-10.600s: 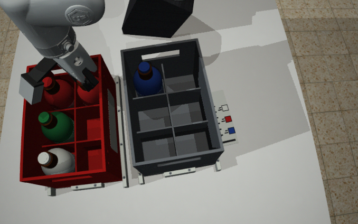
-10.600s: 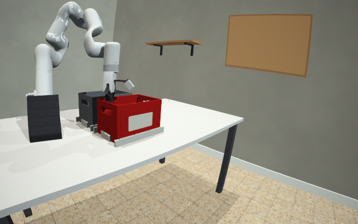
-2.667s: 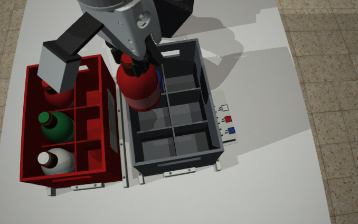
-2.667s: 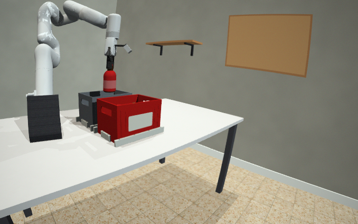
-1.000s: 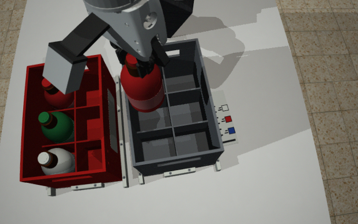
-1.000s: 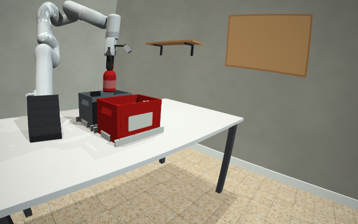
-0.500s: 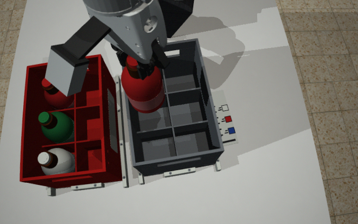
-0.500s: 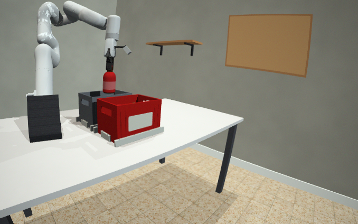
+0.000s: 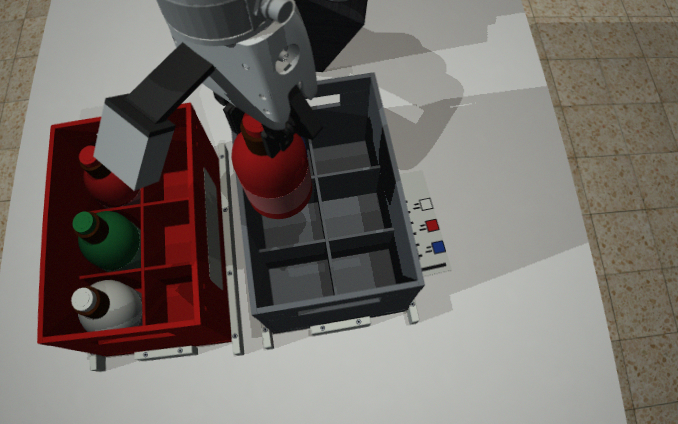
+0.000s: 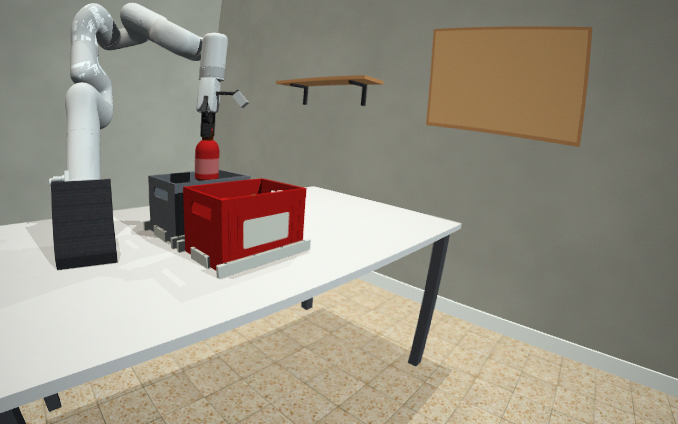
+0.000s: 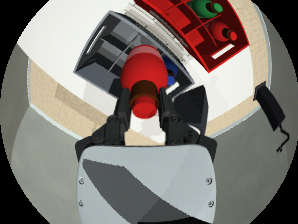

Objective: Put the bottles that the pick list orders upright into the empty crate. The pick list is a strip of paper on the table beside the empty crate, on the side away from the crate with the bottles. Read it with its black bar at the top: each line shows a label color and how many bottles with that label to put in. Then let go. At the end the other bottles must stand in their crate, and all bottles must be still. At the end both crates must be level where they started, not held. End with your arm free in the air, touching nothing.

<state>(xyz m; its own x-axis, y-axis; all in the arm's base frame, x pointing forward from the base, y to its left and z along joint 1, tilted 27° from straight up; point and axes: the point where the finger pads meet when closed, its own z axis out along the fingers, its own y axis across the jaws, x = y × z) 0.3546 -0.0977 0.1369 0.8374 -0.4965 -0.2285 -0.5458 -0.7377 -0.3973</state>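
My gripper is now 230 mm above the grey crate, 40 mm to the right of it and 10 mm past it. Also, from my hand: red-label bottle: 250 mm to the right, 230 mm below, 30 mm behind; blue bottle: 230 mm below, 80 mm behind, 20 mm to the right; green bottle: 230 mm to the right, 230 mm below, 50 mm ahead.
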